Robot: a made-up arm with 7 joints.
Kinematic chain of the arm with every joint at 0, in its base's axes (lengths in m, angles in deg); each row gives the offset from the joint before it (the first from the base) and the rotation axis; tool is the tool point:
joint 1: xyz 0 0 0 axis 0 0.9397 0.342
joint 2: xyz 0 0 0 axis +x
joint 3: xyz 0 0 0 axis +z
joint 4: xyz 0.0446 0 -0.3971 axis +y
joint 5: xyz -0.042 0 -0.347 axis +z
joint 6: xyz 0 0 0 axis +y
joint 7: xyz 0 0 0 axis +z
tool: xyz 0 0 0
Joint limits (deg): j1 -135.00..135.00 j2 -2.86..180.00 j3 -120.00..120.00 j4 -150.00..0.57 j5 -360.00..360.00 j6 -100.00..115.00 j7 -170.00..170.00
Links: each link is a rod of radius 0.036 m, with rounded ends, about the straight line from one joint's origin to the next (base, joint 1, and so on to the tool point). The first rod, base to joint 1, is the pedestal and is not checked.
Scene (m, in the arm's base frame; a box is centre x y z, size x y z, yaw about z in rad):
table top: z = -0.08
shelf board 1: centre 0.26 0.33 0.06 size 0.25 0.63 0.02 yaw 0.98
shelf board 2: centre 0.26 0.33 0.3 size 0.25 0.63 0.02 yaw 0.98
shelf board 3: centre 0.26 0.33 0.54 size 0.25 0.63 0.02 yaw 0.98
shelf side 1: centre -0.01 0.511 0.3 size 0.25 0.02 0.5 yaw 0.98
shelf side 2: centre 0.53 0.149 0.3 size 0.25 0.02 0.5 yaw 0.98
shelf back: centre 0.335 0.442 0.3 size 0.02 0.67 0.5 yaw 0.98
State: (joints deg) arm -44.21 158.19 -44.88 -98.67 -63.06 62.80 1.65
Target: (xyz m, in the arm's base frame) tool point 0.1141 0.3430 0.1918
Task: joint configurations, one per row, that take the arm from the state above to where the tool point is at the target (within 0.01 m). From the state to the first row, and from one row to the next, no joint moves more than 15 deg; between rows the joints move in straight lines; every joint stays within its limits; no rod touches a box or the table.
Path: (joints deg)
1: -51.36 166.22 -41.95 -108.55 -63.06 62.80 1.65
2: -58.51 174.25 -39.03 -118.44 -63.06 62.80 1.65
3: -59.25 176.16 -47.86 -128.74 -63.06 62.80 1.65
4: -59.99 178.08 -56.70 -139.05 -63.06 62.80 1.65
5: -60.73 180.00 -65.53 -149.35 -63.06 62.80 1.65
6: -51.76 170.54 -67.03 -138.42 -63.06 62.80 1.65
7: -42.79 161.09 -68.53 -127.48 -63.06 62.80 1.65

